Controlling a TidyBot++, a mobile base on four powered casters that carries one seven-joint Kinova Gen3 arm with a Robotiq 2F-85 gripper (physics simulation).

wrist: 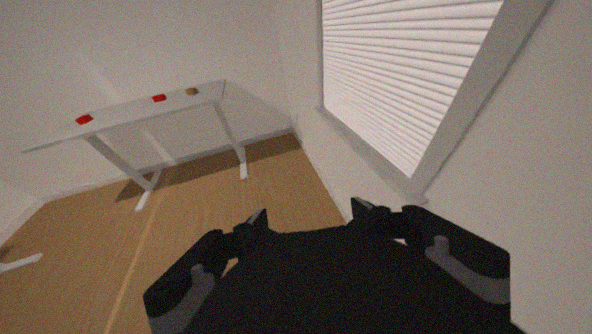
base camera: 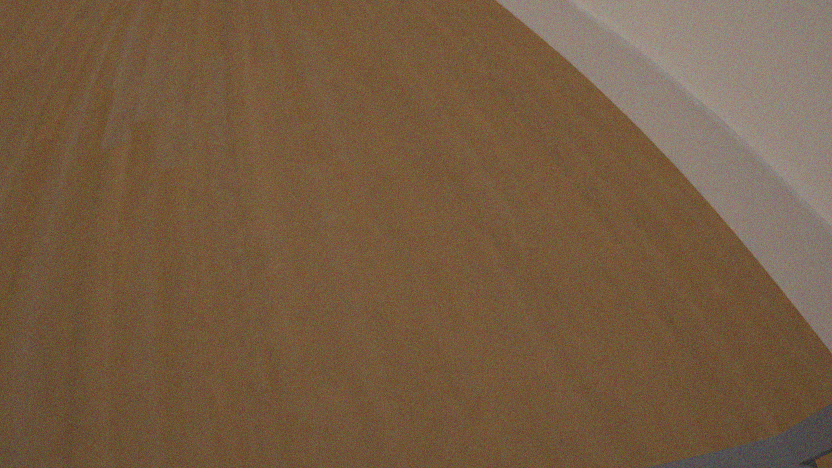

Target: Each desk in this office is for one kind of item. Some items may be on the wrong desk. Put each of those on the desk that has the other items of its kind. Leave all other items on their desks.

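Places are measured from the arm's base along level axes (x left, y back, z up), in millimetres.
Pixels of known places: gripper, fingertip midpoint: (wrist: 308,212).
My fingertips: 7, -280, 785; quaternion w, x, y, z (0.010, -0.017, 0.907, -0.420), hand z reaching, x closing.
Behind a point stands the place of what it marks, as x, y, z.
A white desk (wrist: 120,114) @[1597, -1539, 553] stands against the far wall at the left of the wrist view. A red item (wrist: 84,119) @[1884, -1477, 583] lies near its left end, a second red item (wrist: 159,98) @[1320, -1738, 579] lies right of its middle, and a small brown item (wrist: 192,91) @[981, -1753, 585] lies near its right end. They are too small to tell what they are. My gripper (wrist: 308,212) @[7, -280, 785] is open and empty, well away from the desk. No desk shows in the base camera view.
A wall with a blinds-covered window (wrist: 395,65) @[-316, -764, 789] rises at the right. A white leg foot (wrist: 22,262) @[2911, -647, -372] shows at the left edge. Wooden floor (base camera: 349,232) @[20, -415, -397] (wrist: 190,215) @[1266, -1053, -397] runs towards the far desk. A white baseboard (base camera: 657,122) @[-362, -568, -368] borders the floor at the right.
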